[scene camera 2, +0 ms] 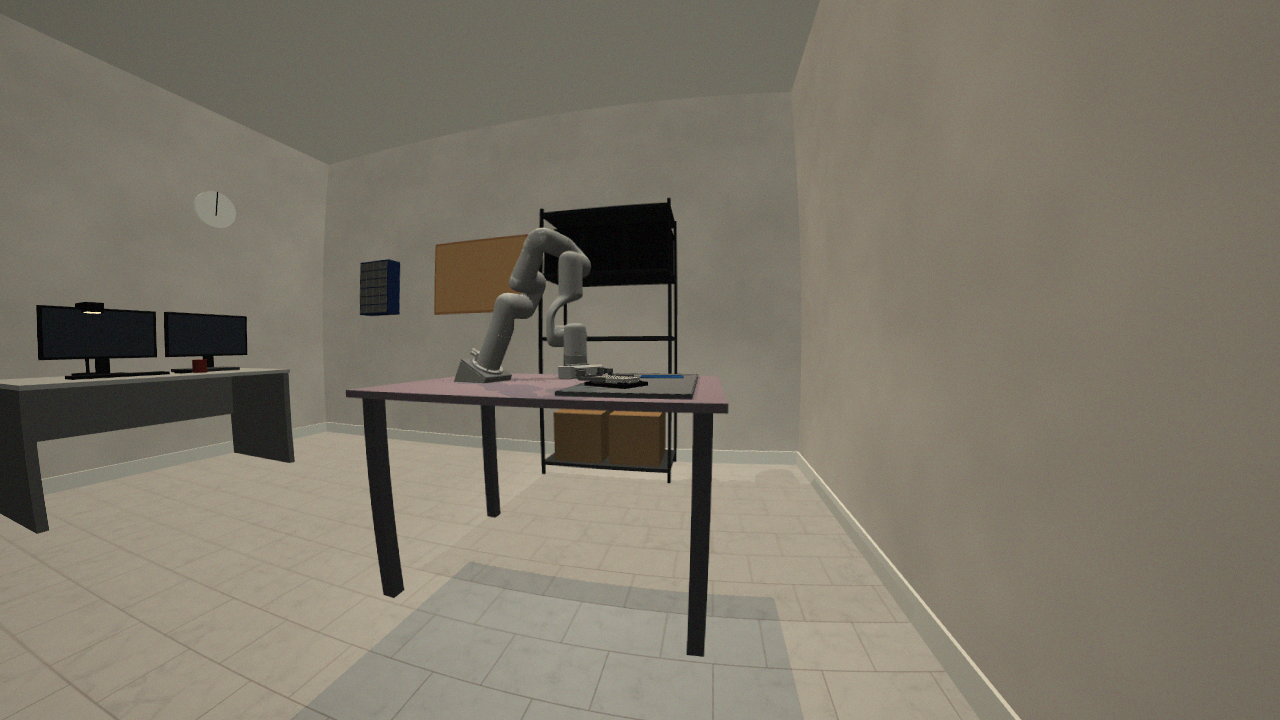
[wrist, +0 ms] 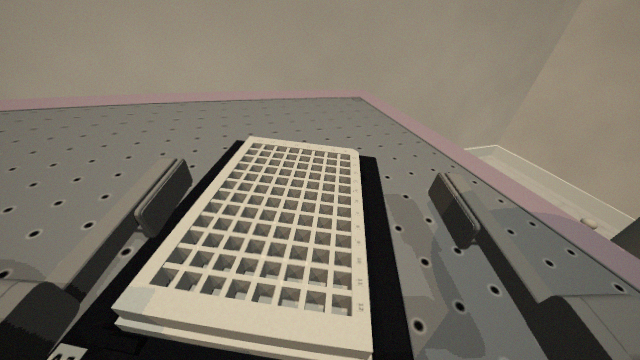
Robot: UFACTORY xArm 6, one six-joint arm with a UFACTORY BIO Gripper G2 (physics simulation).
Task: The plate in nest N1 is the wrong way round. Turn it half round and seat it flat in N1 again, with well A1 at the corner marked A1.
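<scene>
A cream plate with square wells (wrist: 280,220) (scene camera 2: 617,378) rests in a black nest (wrist: 390,280). In the wrist view the number 12 is at its near end, and its numbers run along its right side. The nest's mark A1 (wrist: 70,353) shows, partly cut off, at the near left corner, by the plate's 12 end. I cannot tell if the plate is fully down all round. My gripper (wrist: 310,204) is open and empty, with one finger out to each long side of the plate, apart from it. The nest's near end is partly cut off.
A grey board with holes (wrist: 125,135) (scene camera 2: 675,386) lies under the nest on the pink table (wrist: 200,96) (scene camera 2: 416,390). A flat blue thing (scene camera 2: 664,376) lies on the far part of the board. A black shelf rack (scene camera 2: 673,313) stands behind the table.
</scene>
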